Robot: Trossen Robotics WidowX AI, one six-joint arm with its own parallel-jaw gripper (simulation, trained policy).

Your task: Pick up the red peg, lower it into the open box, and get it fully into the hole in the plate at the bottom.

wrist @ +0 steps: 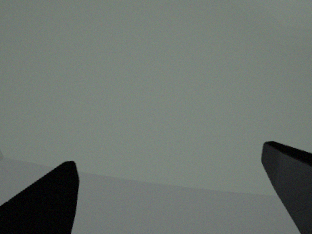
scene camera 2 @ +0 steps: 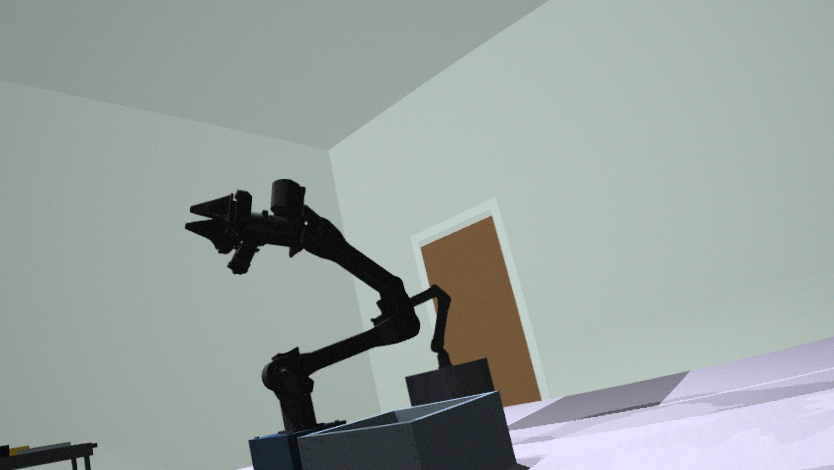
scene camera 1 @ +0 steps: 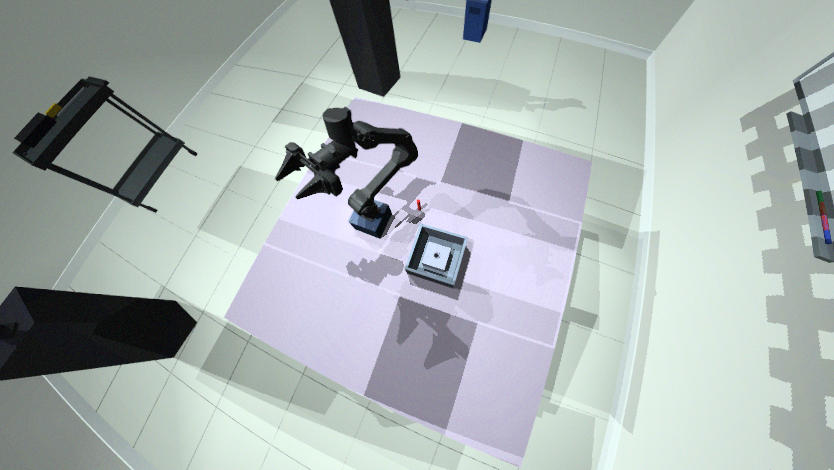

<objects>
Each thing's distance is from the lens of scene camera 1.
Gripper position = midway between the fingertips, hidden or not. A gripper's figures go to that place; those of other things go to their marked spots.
my gripper (scene camera 1: pixel 285 188): 0.65 m
grey box (scene camera 1: pixel 457 243): 1.00 m
</objects>
